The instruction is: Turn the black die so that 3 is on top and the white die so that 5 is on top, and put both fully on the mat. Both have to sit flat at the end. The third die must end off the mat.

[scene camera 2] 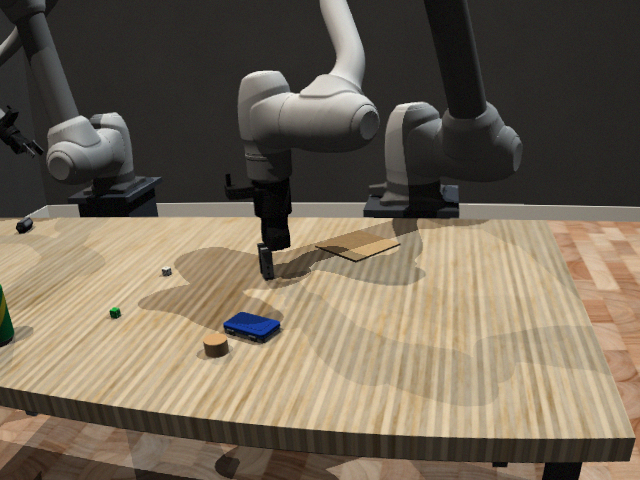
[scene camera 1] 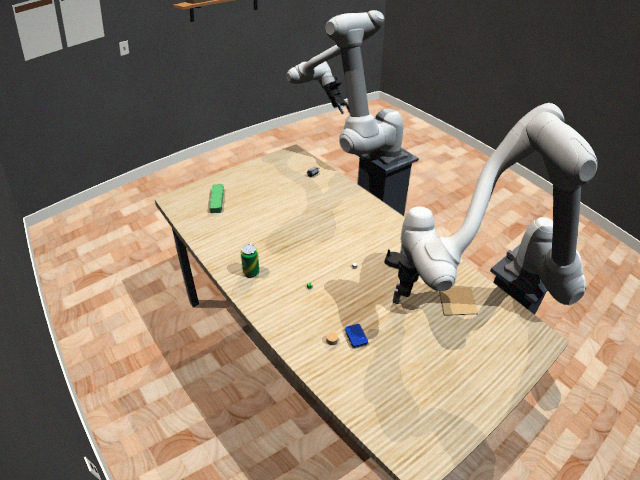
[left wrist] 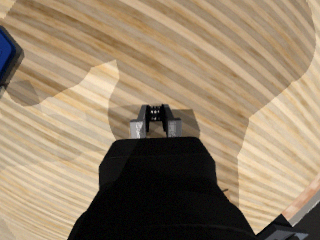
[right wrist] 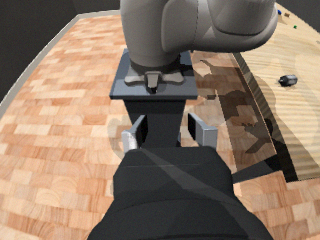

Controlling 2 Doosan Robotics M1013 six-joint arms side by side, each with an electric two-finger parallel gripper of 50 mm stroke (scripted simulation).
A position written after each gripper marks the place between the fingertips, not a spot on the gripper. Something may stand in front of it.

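A tan mat (scene camera 2: pixel 358 245) is visible along with a blue case (scene camera 2: pixel 255 328). Scene camera 1 shows the mat (scene camera 1: pixel 455 301) as well, while in the right wrist view the mat is out of frame. The left gripper (scene camera 2: pixel 267 275) can be seen, and the left wrist view also has the left gripper (left wrist: pixel 155 112). The right gripper (right wrist: pixel 167 122) is visible too.
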